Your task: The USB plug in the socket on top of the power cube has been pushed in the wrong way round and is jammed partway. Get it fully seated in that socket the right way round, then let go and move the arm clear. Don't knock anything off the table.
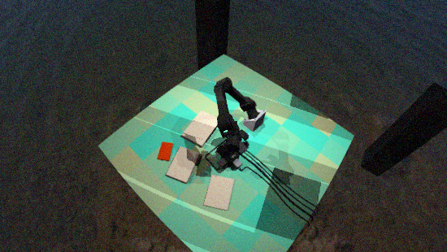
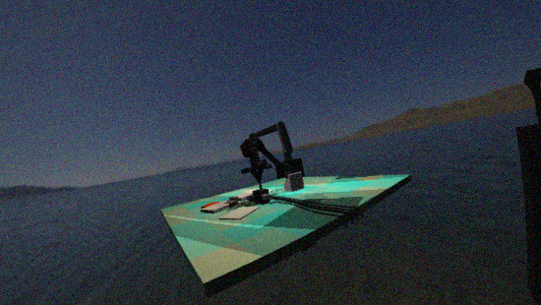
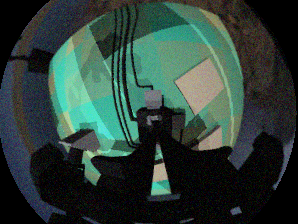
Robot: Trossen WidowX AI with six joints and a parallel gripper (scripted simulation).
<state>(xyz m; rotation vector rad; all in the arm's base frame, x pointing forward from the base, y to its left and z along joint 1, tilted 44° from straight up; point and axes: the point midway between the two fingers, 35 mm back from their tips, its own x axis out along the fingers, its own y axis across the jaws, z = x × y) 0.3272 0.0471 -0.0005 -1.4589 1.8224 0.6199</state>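
The USB plug lies 20 mm below my gripper tip. Also, from my gripper tip: red flat block: 370 mm to the right, 180 mm ahead, 120 mm below.
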